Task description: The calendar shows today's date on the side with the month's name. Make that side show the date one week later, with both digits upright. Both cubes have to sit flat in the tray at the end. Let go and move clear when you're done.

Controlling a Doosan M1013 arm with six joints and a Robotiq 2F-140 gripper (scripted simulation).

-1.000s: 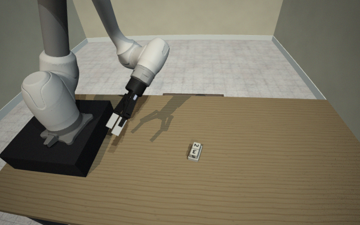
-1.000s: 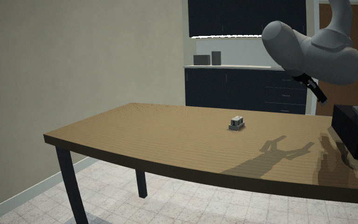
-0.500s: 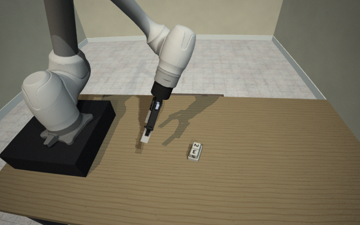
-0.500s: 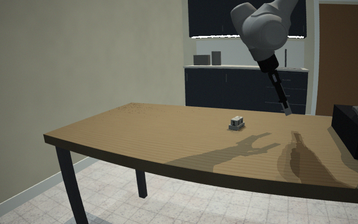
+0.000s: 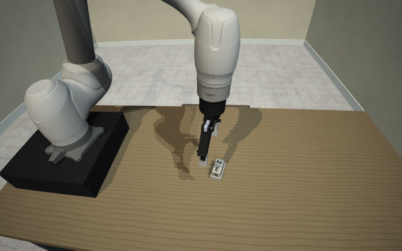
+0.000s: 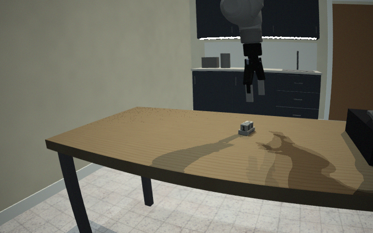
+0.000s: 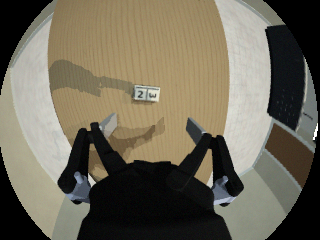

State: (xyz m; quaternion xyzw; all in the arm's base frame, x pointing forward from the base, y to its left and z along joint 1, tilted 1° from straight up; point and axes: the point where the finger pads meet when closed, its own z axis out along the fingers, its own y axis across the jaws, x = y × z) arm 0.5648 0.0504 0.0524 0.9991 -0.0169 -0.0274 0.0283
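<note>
Now: hand 30 mm short of the white tray, 10 mm to the right of it and 150 mm above it.
</note>
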